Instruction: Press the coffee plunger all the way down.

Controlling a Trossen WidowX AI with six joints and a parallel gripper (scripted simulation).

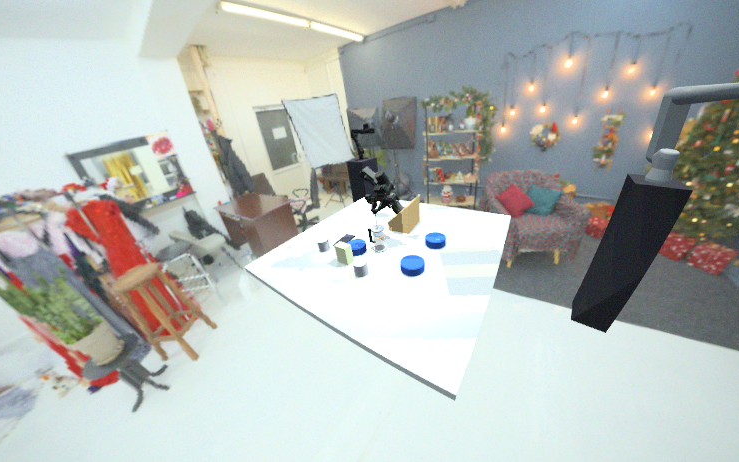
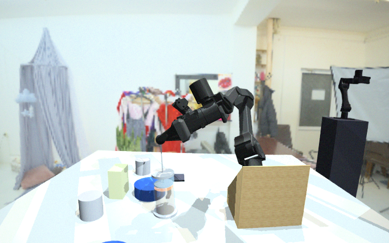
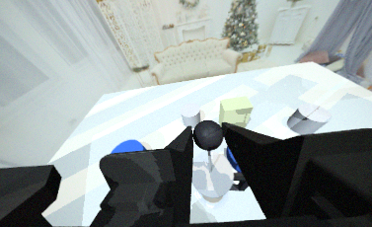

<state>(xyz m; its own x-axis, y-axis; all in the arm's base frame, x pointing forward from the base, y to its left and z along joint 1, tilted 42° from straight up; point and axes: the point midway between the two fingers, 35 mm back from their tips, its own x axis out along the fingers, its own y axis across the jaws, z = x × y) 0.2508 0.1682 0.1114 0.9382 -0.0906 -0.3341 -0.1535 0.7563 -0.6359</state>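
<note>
My gripper tip is 130 mm above the coffee press, 20 mm to the left of it and 10 mm past it. The rest, counted from my gripper tip: dark flat tile: 270 mm to the right, 250 mm below, 40 mm ahead.
</note>
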